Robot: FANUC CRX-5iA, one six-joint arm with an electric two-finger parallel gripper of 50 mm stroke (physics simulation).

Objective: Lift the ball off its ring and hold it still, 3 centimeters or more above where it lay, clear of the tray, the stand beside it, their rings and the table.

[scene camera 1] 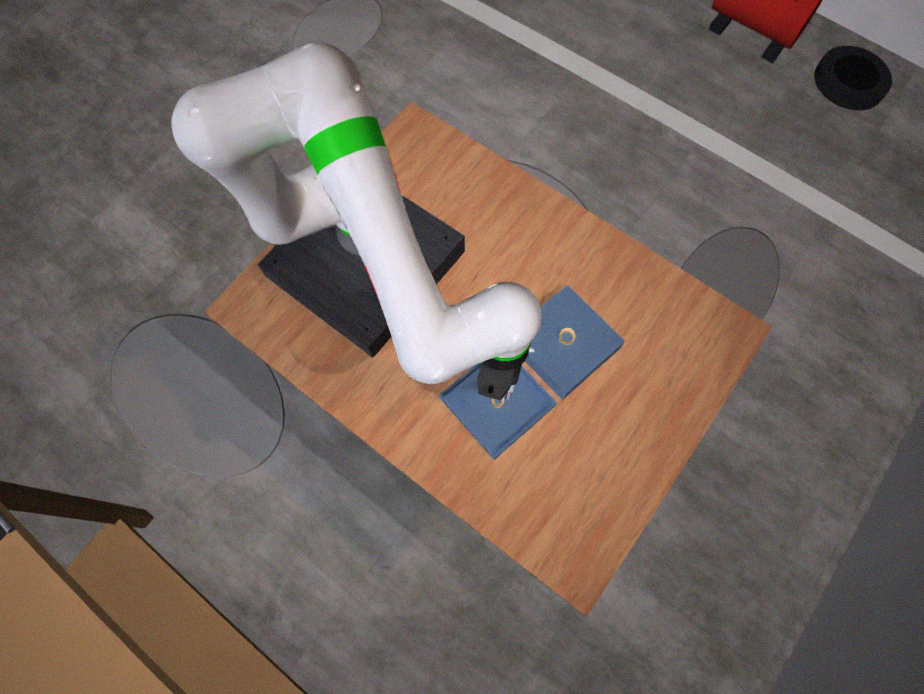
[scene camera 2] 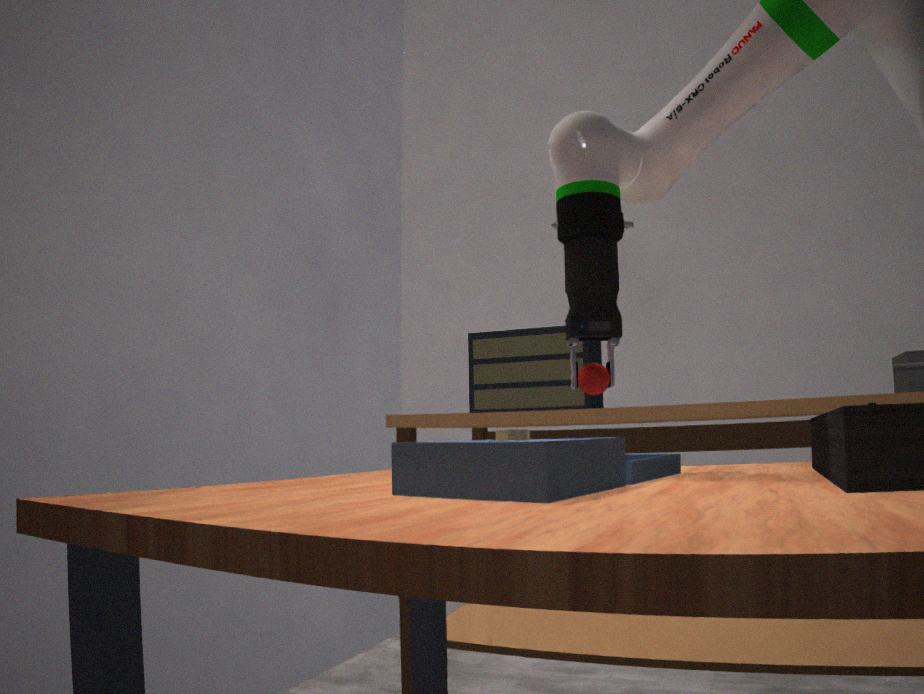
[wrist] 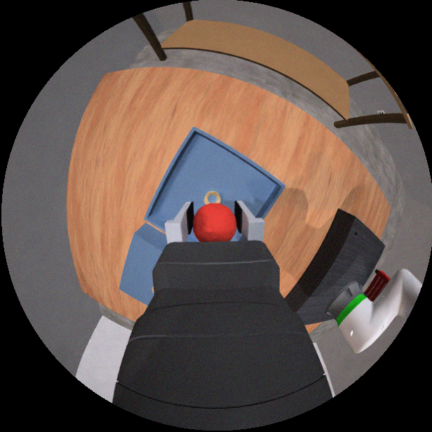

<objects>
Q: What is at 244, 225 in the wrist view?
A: The gripper.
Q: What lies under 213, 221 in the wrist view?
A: A red ball.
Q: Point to a blue stand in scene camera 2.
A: At 514, 468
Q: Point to a blue tray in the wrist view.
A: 204, 170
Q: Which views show the red ball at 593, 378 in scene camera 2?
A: Scene camera 2 and the wrist view only.
</objects>
